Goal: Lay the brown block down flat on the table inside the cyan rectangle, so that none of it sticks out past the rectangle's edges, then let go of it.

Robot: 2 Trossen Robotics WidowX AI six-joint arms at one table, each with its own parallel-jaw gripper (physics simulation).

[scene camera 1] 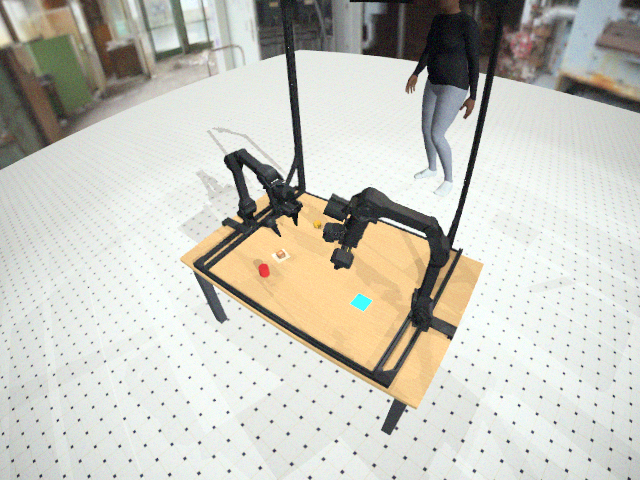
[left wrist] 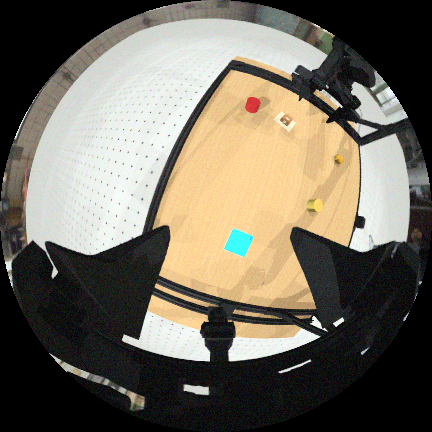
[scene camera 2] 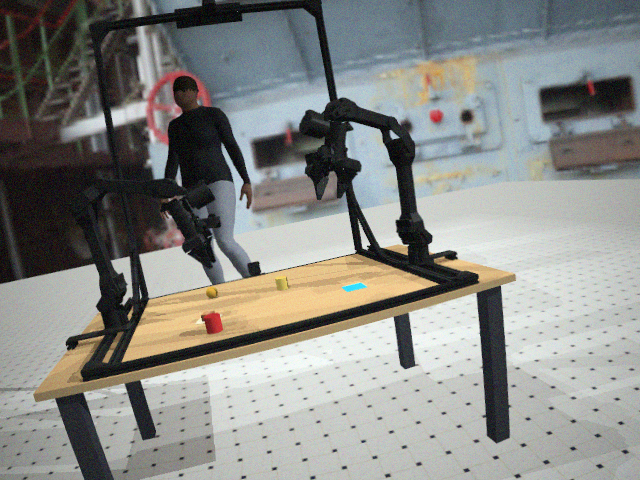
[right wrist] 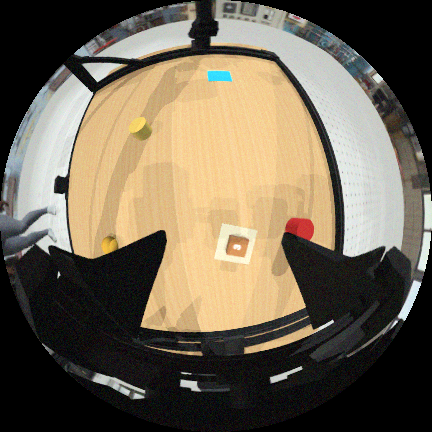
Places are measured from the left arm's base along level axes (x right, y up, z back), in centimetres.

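Where they show: left gripper, fingertip midpoint: (left wrist: 233, 232) (scene camera 2: 328, 199); right gripper, fingertip midpoint: (scene camera 1: 288, 231) (left wrist: 313, 111) (scene camera 2: 212, 265) (right wrist: 226, 237); left arm's base at its link origin: (scene camera 1: 420, 320) (left wrist: 217, 313) (scene camera 2: 420, 262) (right wrist: 202, 46); right arm's base at its link origin: (scene camera 1: 249, 223) (left wrist: 305, 90) (scene camera 2: 116, 326) (right wrist: 213, 347).
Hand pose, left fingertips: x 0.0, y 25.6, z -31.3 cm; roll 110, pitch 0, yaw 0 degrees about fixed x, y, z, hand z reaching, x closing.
Note:
Each offset is from my left fingertips to the top centre of the thing. "spot": to the spot under its first point.
The small brown block @(dy -25.6, dx +21.8, dz -32.4 cm) (scene camera 1: 280, 253) (left wrist: 286, 119) (right wrist: 242, 241) has a white mark on it. It rests on a pale cream square @(spot: dy -27.4, dx +22.6, dz -29.4 cm) (right wrist: 224, 231) on the table. In scene camera 2 it is mostly hidden behind a red cylinder. The flat cyan rectangle @(spot: dy -27.4, dx +5.0, dz +7.7 cm) (scene camera 1: 361, 302) (scene camera 2: 354, 287) (left wrist: 238, 242) (right wrist: 220, 76) is bare, toward the left arm's base. My right gripper (scene camera 1: 288, 230) (scene camera 2: 208, 264) (right wrist: 226, 237) is open and empty, above the table, with the block between its fingers as seen from its wrist but below them. My left gripper (scene camera 2: 331, 197) (left wrist: 233, 232) is open and empty, high above the table.
The red cylinder @(dy -23.3, dx +9.8, dz -35.3 cm) (scene camera 1: 264, 270) (scene camera 2: 213, 322) (left wrist: 252, 105) (right wrist: 301, 229) stands near the brown block. A yellow cylinder @(dy -23.6, dx +28.8, dz -3.5 cm) (scene camera 2: 281, 283) (left wrist: 315, 205) (right wrist: 140, 128) and a small orange-yellow object @(dy -23.6, dx +44.8, dz -22.0 cm) (scene camera 1: 317, 224) (scene camera 2: 211, 292) (left wrist: 338, 159) are farther back. A black frame borders the work area.

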